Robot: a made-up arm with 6 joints.
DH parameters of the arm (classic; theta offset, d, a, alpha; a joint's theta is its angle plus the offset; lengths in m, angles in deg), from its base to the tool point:
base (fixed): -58.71 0 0.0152 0
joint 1: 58.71 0.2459 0.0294 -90
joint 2: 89.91 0 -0.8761 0
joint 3: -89.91 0.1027 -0.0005 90
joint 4: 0 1.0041 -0.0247 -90
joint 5: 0 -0.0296 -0.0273 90
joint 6: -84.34 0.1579 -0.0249 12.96
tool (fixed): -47.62 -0.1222 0 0
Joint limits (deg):
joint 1: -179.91..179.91
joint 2: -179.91..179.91
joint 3: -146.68..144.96
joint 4: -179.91..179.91
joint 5: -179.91..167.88
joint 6: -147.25..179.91
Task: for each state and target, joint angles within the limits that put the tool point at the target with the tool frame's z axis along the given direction. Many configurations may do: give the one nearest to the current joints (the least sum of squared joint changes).
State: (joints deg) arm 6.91 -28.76 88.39 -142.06 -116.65 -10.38
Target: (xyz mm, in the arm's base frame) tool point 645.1 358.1 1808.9 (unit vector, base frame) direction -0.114 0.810 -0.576
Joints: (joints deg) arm 17.61 -2.53 47.76 -120.87 -95.07 -10.66
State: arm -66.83 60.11 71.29 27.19 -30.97 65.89
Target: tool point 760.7 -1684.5 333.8 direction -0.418 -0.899 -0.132
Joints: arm -66.65 69.56 34.82 71.01 -41.56 61.58
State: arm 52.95 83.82 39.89 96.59 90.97 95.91
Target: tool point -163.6 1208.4 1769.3 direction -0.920 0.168 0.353
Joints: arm 93.77 33.17 8.86 108.45 63.75 88.91
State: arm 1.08 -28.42 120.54 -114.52 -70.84 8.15
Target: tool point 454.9 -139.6 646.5 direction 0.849 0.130 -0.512
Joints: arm -33.63 -42.45 144.46 -126.87 -30.61 7.80
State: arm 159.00 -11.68 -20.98 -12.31 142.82 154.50
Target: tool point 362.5 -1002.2 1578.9 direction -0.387 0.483 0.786
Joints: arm 113.23 -7.73 -57.70 14.33 90.32 153.92
